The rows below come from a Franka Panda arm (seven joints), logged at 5 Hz.
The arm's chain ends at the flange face. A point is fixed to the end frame.
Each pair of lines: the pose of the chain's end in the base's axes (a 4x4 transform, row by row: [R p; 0 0 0 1], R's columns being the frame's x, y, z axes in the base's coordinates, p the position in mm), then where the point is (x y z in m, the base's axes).
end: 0.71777 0.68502 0.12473 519.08; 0.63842 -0.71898 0.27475 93.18; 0.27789 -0.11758 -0.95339 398.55; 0 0 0 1
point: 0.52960 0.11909 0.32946
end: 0.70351 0.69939 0.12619 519.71; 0.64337 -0.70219 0.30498 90.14; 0.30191 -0.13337 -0.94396 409.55; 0 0 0 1
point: 0.53023 0.11827 0.34133
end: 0.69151 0.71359 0.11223 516.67; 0.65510 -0.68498 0.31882 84.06; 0.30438 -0.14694 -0.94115 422.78; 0 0 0 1
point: 0.52604 0.11322 0.35483
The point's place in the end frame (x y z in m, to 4 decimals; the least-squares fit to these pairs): 0.0049 -0.0033 0.0743
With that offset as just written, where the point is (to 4 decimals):
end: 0.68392 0.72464 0.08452 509.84; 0.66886 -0.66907 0.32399 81.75; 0.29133 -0.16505 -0.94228 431.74; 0 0 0 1
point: 0.5171 0.1113 0.3637
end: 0.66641 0.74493 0.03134 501.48; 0.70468 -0.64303 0.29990 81.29; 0.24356 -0.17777 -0.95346 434.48; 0 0 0 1
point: 0.5046 0.1091 0.3654
